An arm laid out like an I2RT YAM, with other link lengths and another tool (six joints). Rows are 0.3 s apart.
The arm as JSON. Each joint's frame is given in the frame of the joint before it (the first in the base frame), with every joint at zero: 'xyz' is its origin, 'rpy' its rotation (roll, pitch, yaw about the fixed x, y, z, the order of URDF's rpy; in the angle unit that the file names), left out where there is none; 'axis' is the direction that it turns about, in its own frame. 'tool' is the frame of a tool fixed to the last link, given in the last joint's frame.
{
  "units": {
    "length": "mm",
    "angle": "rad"
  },
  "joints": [
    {
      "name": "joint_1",
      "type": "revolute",
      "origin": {
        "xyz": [
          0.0,
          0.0,
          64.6
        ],
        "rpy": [
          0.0,
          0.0,
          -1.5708
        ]
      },
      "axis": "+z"
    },
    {
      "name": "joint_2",
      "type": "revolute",
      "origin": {
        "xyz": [
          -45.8,
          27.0,
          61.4
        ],
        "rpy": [
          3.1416,
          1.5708,
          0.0
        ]
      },
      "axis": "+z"
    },
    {
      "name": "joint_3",
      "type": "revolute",
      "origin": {
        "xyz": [
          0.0,
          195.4,
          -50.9
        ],
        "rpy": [
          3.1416,
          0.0,
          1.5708
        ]
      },
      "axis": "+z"
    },
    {
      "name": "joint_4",
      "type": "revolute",
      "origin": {
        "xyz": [
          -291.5,
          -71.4,
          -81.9
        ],
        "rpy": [
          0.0,
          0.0,
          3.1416
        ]
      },
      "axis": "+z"
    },
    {
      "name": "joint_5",
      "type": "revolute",
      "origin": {
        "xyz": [
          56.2,
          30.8,
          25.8
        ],
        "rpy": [
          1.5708,
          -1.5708,
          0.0
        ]
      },
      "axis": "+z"
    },
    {
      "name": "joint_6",
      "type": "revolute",
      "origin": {
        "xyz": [
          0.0,
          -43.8,
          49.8
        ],
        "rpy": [
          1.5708,
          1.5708,
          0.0
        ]
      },
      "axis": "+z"
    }
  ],
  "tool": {
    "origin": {
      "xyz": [
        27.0,
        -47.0,
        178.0
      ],
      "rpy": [
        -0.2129,
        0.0,
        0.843
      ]
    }
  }
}
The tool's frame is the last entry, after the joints.
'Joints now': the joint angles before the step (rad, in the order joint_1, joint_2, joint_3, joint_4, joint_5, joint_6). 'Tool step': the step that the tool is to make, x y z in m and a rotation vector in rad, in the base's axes. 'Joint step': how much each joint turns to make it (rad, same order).
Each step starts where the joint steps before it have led.
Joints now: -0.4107, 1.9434, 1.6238, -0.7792, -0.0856, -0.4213
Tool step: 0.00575, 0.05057, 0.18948, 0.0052, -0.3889, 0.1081
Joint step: 0.0256, -0.3657, 0.0000, -0.0035, -0.1729, 0.0289
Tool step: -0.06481, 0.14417, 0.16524, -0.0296, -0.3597, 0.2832
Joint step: 0.2247, -0.3176, 0.0315, 0.0124, -0.0873, 0.0268
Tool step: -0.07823, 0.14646, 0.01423, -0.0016, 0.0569, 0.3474
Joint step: 0.3475, 0.0546, 0.1580, -0.1603, 0.0003, -0.0008
